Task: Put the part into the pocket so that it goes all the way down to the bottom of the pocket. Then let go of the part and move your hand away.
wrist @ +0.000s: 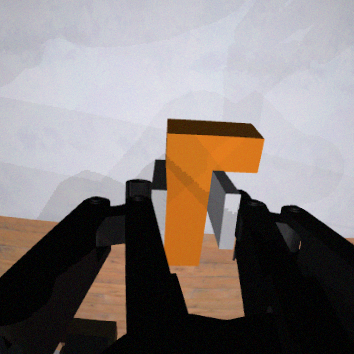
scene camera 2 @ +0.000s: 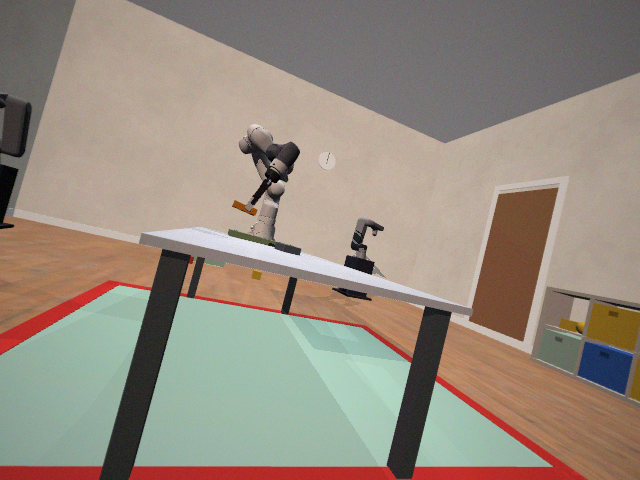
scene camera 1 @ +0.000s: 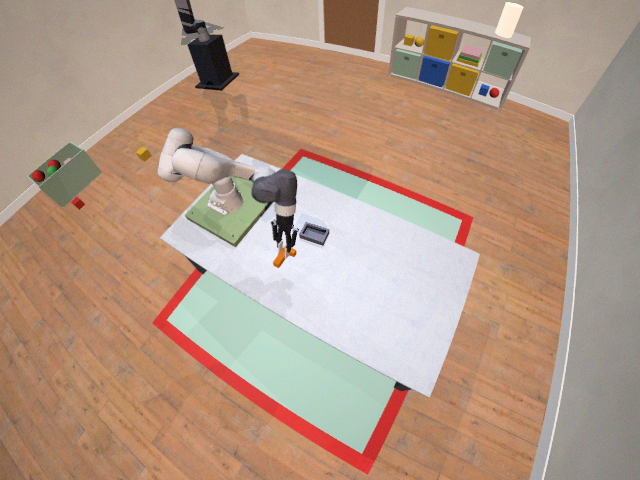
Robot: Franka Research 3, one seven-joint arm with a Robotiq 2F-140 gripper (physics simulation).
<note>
My gripper [scene camera 1: 283,255] holds an orange L-shaped block [wrist: 194,148]; nothing else touches it.
My gripper is seen too in the wrist view [wrist: 185,180].
</note>
